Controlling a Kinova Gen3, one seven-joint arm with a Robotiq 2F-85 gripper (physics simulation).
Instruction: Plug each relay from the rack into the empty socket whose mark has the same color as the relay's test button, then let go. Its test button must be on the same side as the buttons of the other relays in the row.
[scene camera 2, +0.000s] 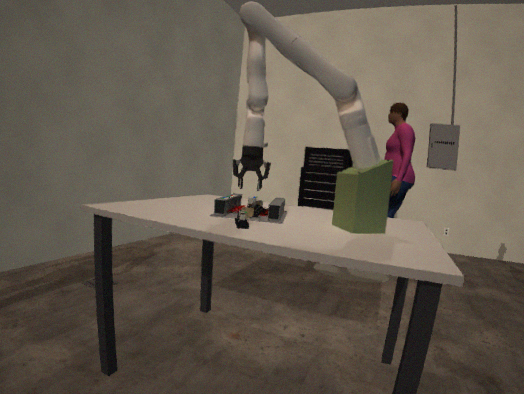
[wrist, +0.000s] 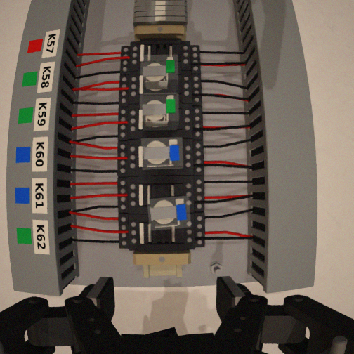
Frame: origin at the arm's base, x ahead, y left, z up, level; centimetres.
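Seen in the pictures: gripper, fingertip midpoint: (scene camera 2: 249, 189); arm's base, origin of the base link: (scene camera 2: 366, 165).
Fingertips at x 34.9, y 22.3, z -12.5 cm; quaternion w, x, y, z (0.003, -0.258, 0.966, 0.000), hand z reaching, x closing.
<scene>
Offsets run from my fingertips to a thing's top centre. Level surfaces: height alone.
My gripper (scene camera 2: 250, 188) (wrist: 165, 293) is open and empty, high above the table. In the wrist view, relays with green buttons sit at K58 (wrist: 159, 75) and K59 (wrist: 159, 111), and a blue-button relay (wrist: 160, 153) sits at K60. Another blue-button relay (wrist: 167, 212) sits skewed, turned and shifted right, between the K61 and K62 sockets; bare slots show on both sides of it. All these buttons face right. The K57 socket (wrist: 159, 49), marked red, is empty. In the scene view, a pale relay {dx -9.6, dy +13.3, dz -5.9 cm} (scene camera 2: 243, 215) stands on the small black rack {dx -7.2, dy +11.1, dz -8.4 cm} (scene camera 2: 242, 224); its button is too small to tell.
Grey wire ducts {dx -1.8, dy -16.0, dz -4.4 cm} (wrist: 285, 175) (scene camera 2: 276, 210) flank the socket row, with red and black wires between. Terminal blocks (wrist: 160, 12) stand beyond K57. The table {dz -10.7 cm} (scene camera 2: 165, 212) also bears the green arm base (scene camera 2: 360, 205). A person (scene camera 2: 401, 150) stands behind the table.
</scene>
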